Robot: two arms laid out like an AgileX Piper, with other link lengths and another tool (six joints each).
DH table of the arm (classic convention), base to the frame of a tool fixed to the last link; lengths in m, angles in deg. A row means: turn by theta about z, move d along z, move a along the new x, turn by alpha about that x. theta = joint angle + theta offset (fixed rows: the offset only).
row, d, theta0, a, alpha
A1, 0.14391, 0, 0, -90
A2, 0, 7.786, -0.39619, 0
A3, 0, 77.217, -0.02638, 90
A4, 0.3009, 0, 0, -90
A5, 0, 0, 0, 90
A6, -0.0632, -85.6, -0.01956, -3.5
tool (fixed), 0.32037, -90, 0, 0
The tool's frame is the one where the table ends.
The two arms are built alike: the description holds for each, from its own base.
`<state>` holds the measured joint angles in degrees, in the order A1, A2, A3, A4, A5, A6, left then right.
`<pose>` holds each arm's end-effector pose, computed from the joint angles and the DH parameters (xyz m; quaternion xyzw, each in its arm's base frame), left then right.
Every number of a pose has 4 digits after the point. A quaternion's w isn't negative.
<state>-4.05 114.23 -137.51 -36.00 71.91 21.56 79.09 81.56 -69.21 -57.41 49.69 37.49</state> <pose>0.6167 -0.1678 0.4900 0.8500 -0.2598 0.4003 0.2232 0.2321 0.4077 0.3785 0.7503 0.4520 0.4822 0.0137</pose>
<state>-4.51 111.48 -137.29 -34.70 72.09 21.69 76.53 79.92 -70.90 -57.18 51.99 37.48</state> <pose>0.5994 -0.1667 0.5152 0.8430 -0.2683 0.4166 0.2093 0.2523 0.3850 0.4010 0.7659 0.4135 0.4919 0.0209</pose>
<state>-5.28 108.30 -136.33 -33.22 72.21 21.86 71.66 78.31 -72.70 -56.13 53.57 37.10</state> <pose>0.5783 -0.1673 0.5387 0.8362 -0.2778 0.4305 0.1953 0.2822 0.3528 0.4222 0.7874 0.3620 0.4980 0.0303</pose>
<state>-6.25 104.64 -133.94 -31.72 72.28 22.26 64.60 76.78 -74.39 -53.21 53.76 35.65</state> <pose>0.5536 -0.1688 0.5558 0.8317 -0.2884 0.4379 0.1827 0.3152 0.3132 0.4385 0.8119 0.3049 0.4965 0.0360</pose>
